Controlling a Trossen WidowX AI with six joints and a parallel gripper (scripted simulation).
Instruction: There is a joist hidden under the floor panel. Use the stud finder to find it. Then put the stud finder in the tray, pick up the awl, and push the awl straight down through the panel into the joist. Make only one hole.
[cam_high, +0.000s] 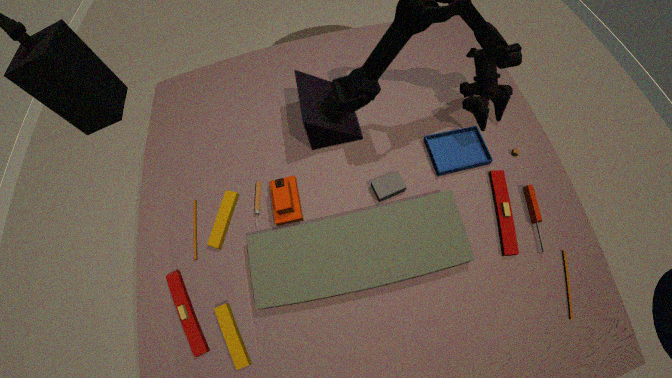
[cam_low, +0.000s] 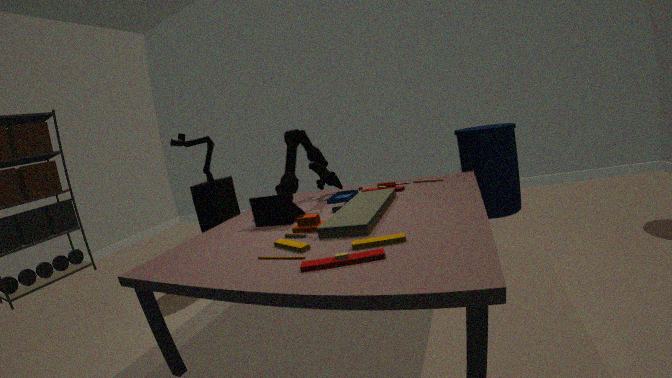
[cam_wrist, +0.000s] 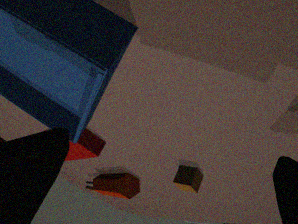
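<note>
Now: gripper tip 61 cm to the left of the orange stud finder, 3 cm short of it and 1 cm below it. Also, from my gripper tip: small cube: 9 cm ahead, 5 cm to the left, 2 cm below; then orange-handled tool: 31 cm ahead, 2 cm below; then blue tray: 12 cm to the right, 4 cm ahead, 2 cm below.
</note>
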